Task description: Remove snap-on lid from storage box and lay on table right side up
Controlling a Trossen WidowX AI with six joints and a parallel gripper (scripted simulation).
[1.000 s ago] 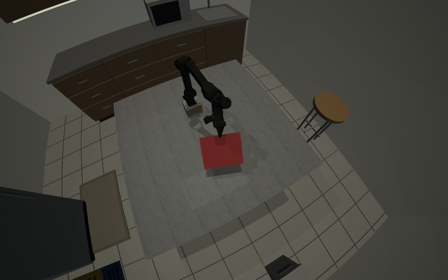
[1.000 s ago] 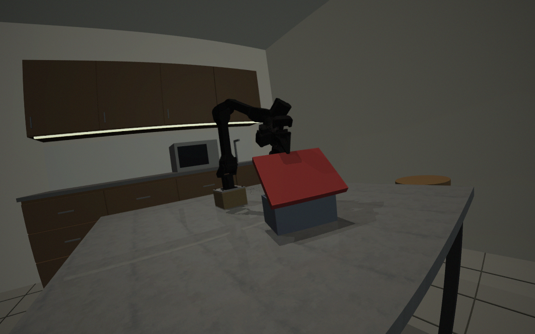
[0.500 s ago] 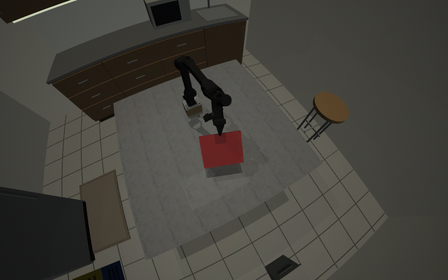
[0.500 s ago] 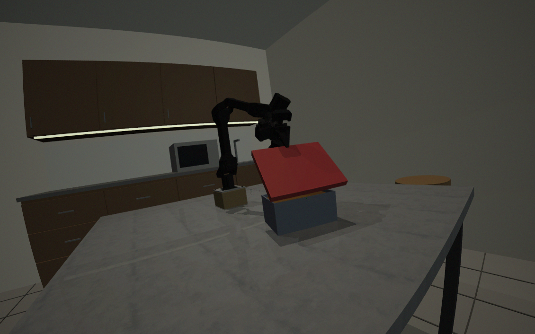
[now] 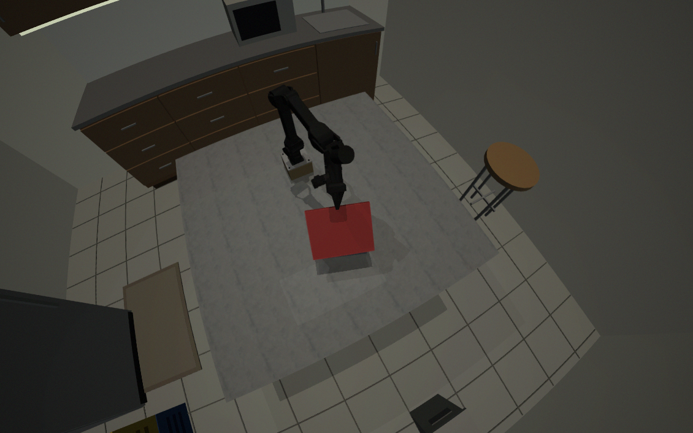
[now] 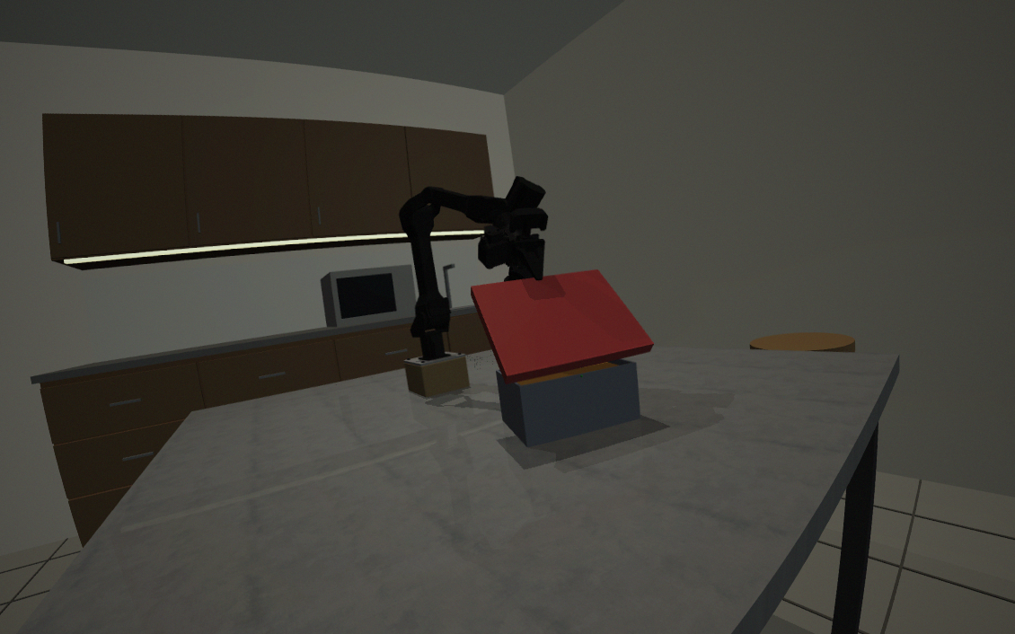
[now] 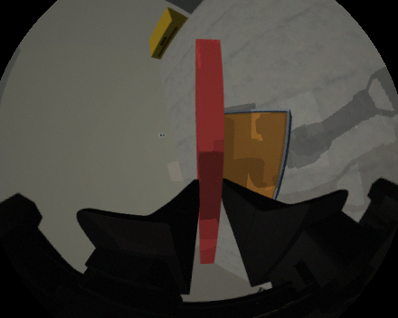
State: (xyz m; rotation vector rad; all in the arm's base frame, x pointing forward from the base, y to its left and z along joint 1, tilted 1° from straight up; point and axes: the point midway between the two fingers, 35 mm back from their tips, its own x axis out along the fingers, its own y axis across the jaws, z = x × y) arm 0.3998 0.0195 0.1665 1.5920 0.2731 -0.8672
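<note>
The red lid lies 60 mm ahead of my gripper tip, 50 mm below it and 20 mm to the right of it. Also, from my gripper tip: storage box (180 mm below, 30 mm ahead).
</note>
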